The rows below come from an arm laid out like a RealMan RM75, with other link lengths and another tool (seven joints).
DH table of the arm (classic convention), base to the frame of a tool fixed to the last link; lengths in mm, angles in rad. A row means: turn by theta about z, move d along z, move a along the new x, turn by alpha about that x. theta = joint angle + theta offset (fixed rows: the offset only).
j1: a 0  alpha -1.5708  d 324.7  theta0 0
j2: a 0  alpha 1.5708  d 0  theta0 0
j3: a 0  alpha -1.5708  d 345.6  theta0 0
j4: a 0  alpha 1.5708  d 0  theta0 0
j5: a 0  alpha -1.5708  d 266.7  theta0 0
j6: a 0  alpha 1.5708  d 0  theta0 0
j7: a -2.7  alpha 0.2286  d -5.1  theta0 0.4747
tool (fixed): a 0  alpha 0  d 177.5  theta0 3.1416
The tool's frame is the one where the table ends.
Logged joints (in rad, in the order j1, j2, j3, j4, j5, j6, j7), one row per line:
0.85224, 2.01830, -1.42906, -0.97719, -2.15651, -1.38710, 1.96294
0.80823, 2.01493, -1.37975, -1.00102, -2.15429, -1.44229, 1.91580
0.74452, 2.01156, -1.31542, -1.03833, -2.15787, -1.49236, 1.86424
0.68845, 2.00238, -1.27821, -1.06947, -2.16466, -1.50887, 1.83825
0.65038, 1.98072, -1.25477, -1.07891, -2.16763, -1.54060, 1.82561
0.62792, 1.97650, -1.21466, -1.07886, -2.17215, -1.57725, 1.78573
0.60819, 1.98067, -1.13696, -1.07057, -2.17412, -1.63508, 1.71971
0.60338, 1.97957, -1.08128, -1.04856, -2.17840, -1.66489, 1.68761
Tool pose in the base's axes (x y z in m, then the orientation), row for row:
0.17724, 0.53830, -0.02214, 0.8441, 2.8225, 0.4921
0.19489, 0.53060, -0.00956, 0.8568, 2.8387, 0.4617
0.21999, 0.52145, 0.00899, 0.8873, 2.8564, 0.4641
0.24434, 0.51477, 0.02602, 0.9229, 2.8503, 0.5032
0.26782, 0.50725, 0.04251, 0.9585, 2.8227, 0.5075
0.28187, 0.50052, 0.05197, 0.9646, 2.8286, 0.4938
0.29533, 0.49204, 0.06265, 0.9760, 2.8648, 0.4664
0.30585, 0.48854, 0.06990, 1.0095, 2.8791, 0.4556
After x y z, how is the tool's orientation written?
As a rotation vector, in radians.
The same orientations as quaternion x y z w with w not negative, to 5 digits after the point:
0.28176, 0.94215, 0.16426, 0.07730
0.28481, 0.94361, 0.15347, 0.07028
0.29266, 0.94214, 0.15308, 0.05735
0.30338, 0.93697, 0.16542, 0.05180
0.31643, 0.93185, 0.16754, 0.05882
0.31794, 0.93234, 0.16276, 0.05623
0.31847, 0.93479, 0.15219, 0.03968
0.32712, 0.93295, 0.14763, 0.02840

